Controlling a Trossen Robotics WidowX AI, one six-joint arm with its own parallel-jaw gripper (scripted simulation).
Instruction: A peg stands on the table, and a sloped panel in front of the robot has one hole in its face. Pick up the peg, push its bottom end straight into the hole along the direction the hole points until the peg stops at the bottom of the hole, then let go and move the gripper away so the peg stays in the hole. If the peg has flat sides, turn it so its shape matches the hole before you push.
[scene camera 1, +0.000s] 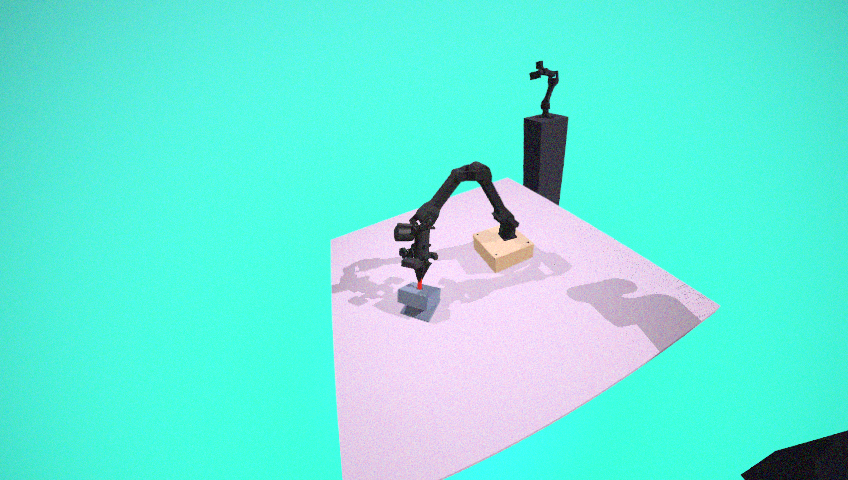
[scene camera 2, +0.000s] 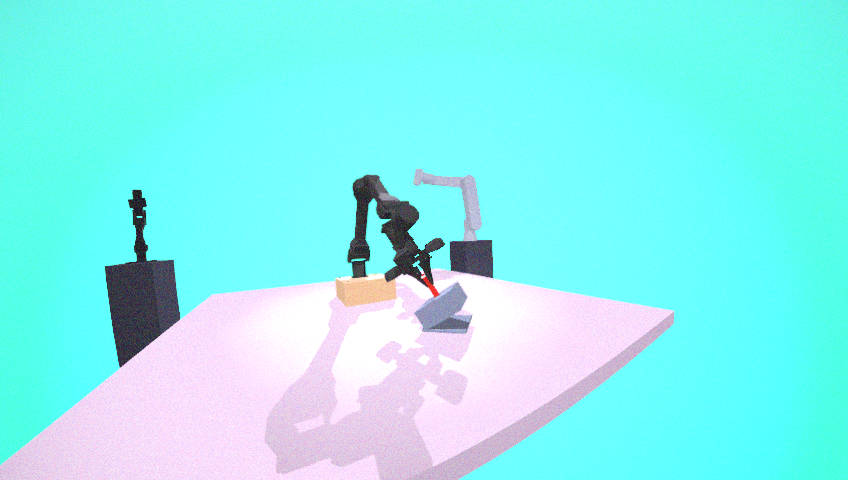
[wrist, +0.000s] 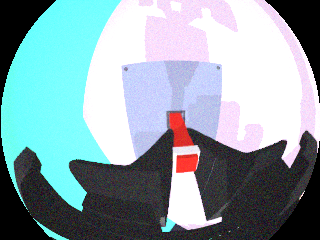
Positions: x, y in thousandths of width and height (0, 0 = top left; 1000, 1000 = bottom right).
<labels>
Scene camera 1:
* my gripper: 495, 584
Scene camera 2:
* my gripper: 508, 597
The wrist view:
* my gripper: 558, 556
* red peg: 580, 648, held by my gripper
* sloped panel: 470, 369
</labels>
